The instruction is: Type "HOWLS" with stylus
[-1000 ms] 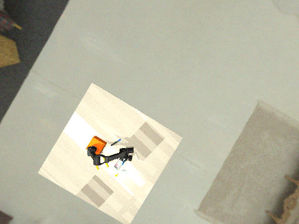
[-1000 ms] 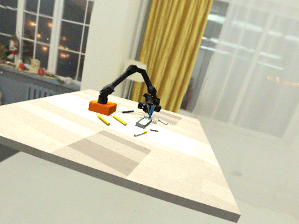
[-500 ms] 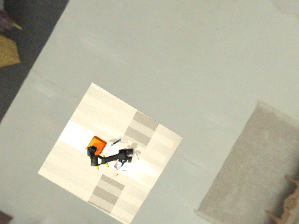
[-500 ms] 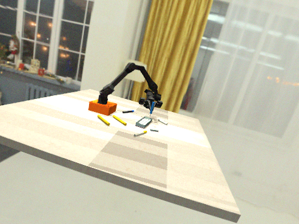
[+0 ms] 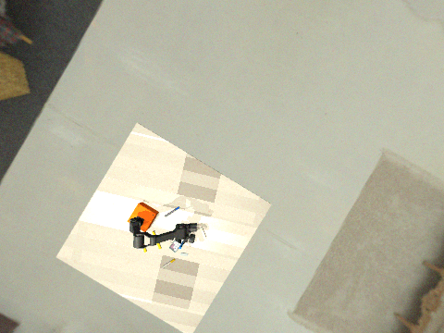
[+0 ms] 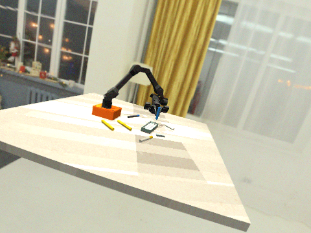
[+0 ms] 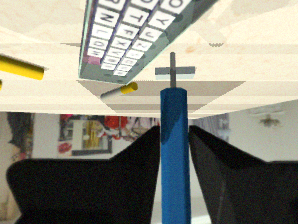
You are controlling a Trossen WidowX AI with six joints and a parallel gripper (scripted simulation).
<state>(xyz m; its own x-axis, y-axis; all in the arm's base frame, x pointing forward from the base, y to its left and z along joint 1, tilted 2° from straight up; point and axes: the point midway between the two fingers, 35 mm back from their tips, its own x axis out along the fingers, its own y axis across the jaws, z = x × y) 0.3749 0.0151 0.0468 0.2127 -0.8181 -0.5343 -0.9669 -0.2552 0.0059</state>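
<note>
Right now the grey piece is 5 cm ahead of my gripper tip, 13 cm to the right of it and 9 cm below it. Also, from my gripper tip: dark pen: 17 cm behind, 18 cm to the left, 9 cm below; then blue stylus: 1 cm below; then yellow-tipped pen: 4 cm behind, 24 cm to the right, 9 cm below.
</note>
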